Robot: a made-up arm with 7 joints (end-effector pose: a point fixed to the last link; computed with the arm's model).
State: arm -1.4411 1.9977 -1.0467 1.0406 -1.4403 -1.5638 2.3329
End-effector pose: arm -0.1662 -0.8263 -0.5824 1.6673 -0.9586 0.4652
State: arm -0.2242 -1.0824 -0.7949 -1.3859 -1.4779 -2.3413 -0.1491
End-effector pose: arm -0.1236 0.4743 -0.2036 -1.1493 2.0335 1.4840
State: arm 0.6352 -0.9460 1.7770 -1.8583 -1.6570 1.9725 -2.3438
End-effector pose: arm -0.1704 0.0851 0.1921 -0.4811 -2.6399 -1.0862
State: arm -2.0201 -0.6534 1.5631 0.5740 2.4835 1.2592 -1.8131
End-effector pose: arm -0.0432 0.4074 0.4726 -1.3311 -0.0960 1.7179
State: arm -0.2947 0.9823 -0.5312 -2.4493 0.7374 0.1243 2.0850
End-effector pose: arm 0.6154 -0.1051 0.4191 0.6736 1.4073 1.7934
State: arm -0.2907 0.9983 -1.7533 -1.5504 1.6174 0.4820 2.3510
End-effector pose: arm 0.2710 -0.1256 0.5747 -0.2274 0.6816 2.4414
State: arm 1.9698 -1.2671 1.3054 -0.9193 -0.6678 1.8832 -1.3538
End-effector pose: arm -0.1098 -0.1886 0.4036 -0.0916 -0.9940 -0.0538
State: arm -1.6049 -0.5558 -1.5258 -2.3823 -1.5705 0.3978 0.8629
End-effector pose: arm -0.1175 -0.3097 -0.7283 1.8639 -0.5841 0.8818
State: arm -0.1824 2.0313 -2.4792 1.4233 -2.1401 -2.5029 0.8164
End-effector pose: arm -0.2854 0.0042 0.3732 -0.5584 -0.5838 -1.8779
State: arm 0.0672 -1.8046 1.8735 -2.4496 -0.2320 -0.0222 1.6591
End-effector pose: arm -0.2913 0.0311 -0.5944 1.9443 -1.6250 1.2293
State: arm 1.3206 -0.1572 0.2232 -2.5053 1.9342 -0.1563 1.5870
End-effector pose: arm 0.2799 0.0742 -0.3470 -1.5952 -2.5160 -0.6639
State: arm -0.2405 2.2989 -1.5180 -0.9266 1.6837 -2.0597 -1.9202
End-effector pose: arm -0.4174 -0.1766 -0.3040 1.9690 -1.4959 -0.1596
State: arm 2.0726 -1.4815 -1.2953 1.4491 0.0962 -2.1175 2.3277
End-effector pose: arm -0.2816 0.7482 0.2524 -0.3382 -1.8046 -0.5578
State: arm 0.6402 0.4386 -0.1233 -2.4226 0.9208 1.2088 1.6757
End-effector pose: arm 0.3292 0.4360 -0.3686 -1.8343 -0.8475 -1.2702
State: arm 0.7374 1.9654 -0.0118 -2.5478 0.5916 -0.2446 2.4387
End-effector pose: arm -0.0768 -0.8335 -0.0100 2.1348 1.8624 -0.5212
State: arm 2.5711 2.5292 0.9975 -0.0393 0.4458 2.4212 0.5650
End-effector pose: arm 0.3562 0.5575 0.2463 -0.9020 1.8510 2.0562
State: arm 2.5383 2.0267 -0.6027 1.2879 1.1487 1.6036 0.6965
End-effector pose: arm -0.0798 0.2527 0.8062 -1.0365 0.2163 0.4818
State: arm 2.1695 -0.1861 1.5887 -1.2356 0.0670 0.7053 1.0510
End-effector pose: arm 0.2280 0.1236 1.0251 0.0108 0.5600 0.8087
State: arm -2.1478 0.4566 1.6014 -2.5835 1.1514 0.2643 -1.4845
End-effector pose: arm -0.5486 0.1107 0.1214 -2.5139 -0.7261 0.5056
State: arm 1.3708 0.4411 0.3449 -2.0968 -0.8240 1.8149 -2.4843
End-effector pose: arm -0.2382 0.0783 0.1087 1.9809 0.5597 0.3441
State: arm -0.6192 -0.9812 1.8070 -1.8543 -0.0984 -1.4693 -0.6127
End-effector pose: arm -0.6561 0.4023 -0.1236 -0.2879 -0.7756 -0.8088
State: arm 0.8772 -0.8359 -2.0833 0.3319 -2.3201 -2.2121 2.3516
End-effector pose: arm 0.0955 0.4930 -0.1744 1.9082 1.7817 1.0670
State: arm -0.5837 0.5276 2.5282 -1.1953 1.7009 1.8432 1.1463
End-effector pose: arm -0.1375 -0.4735 0.0605 2.0938 0.5979 -0.2980
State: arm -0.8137 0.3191 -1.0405 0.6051 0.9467 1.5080 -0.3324
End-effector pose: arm -0.2624 0.5663 -0.3321 0.7922 -1.6996 -1.4034
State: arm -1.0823 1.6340 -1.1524 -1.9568 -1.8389 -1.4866 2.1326
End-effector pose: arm 0.0647 0.4307 -0.4235 -2.2788 -0.1237 -0.8358
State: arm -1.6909 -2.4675 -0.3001 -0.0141 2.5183 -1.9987 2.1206
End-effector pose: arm -0.2895 -0.1526 -0.5765 2.1880 0.0608 -0.6566
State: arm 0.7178 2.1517 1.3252 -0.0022 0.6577 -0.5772 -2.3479
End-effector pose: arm -0.1368 -0.0502 -0.0423 0.1396 -2.0231 -0.2192
